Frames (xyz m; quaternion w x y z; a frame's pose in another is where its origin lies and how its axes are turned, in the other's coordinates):
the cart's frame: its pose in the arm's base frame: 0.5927 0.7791 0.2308 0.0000 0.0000 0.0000 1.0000
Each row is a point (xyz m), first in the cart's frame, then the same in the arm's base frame.
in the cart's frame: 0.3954 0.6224 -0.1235
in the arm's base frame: 0.1973 0.1567 0.1073
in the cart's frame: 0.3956 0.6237 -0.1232
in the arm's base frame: 0.1971 0.1554 0.1076
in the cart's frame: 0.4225 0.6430 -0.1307
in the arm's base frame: 0.1702 0.1361 0.1001
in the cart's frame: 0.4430 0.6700 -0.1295
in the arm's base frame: 0.1497 0.1091 0.1013
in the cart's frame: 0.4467 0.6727 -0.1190
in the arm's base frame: 0.1460 0.1064 0.1118
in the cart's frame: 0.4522 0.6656 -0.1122
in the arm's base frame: 0.1405 0.1135 0.1186
